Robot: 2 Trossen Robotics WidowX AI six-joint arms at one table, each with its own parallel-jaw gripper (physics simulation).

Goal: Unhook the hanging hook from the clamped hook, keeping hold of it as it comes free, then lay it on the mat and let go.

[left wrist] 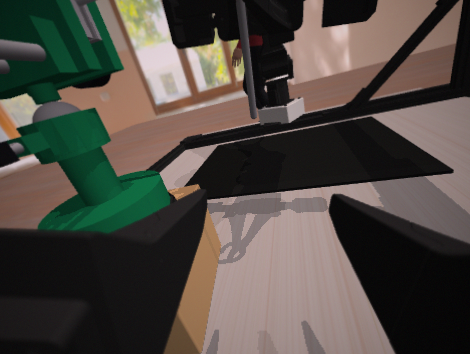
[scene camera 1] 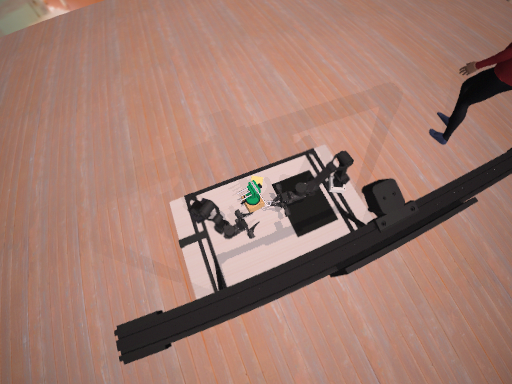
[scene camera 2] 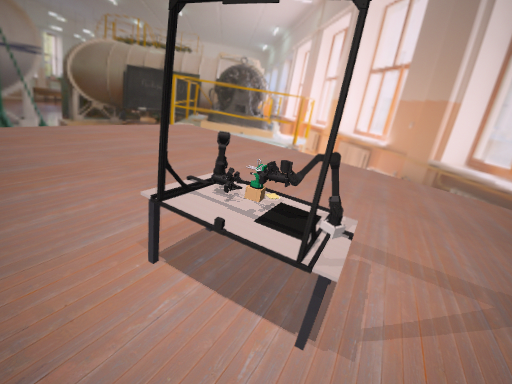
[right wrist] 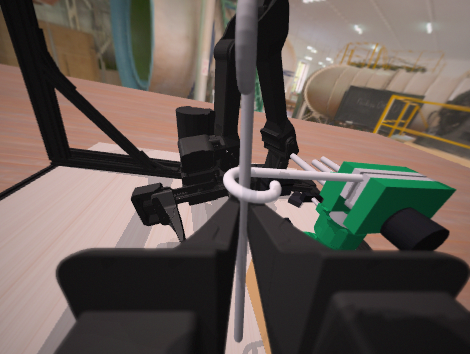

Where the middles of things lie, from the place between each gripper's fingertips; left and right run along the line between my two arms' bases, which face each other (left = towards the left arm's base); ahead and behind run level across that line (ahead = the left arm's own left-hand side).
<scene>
My left hand is 110 mm below the hanging hook (right wrist: 246, 30), 80 mm to the left of it and 20 mm short of it. Round my left hand: green base (left wrist: 104, 203) 130 mm ahead, 20 mm above; then tan block (left wrist: 190, 322) 130 mm ahead, 70 mm below; then black mat (scene camera 1: 308, 214) 340 mm to the right, 110 mm below, 70 mm ahead.
Right now the hanging hook is 1 cm to the right of my right hand. Round my right hand: green base 11 cm ahead, 7 cm to the left, 9 cm below; then tan block 11 cm ahead, 7 cm to the left, 18 cm below; then black mat 5 cm ahead, 27 cm to the right, 22 cm below.
</scene>
